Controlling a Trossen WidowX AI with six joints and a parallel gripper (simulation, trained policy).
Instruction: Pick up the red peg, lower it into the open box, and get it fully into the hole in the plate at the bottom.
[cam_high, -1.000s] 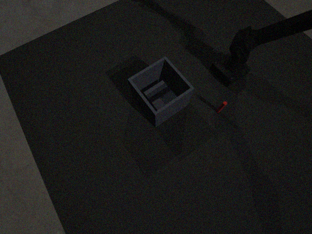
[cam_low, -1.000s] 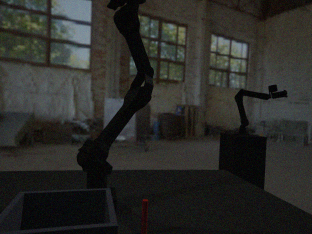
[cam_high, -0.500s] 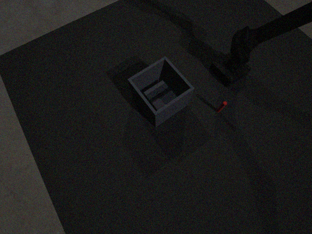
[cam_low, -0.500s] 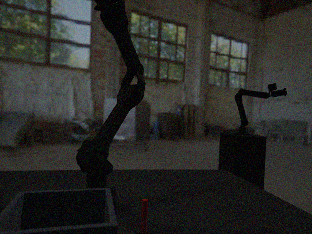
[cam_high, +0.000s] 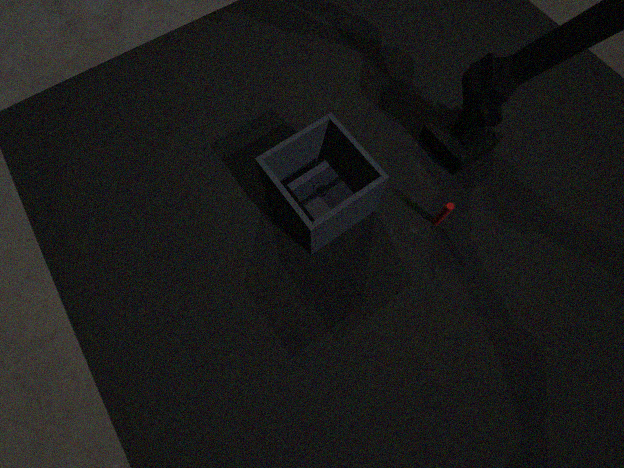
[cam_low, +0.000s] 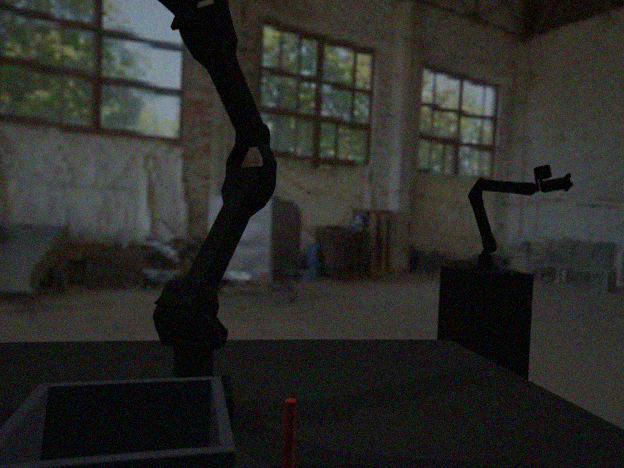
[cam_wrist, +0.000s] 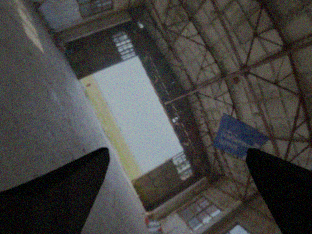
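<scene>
Now: the red peg 650 mm below my gripper tip, 310 mm to the left of it and 60 mm ahead of it. Round my gripper tip: pale plate (640 mm below, 230 mm ahead, 150 mm to the left).
</scene>
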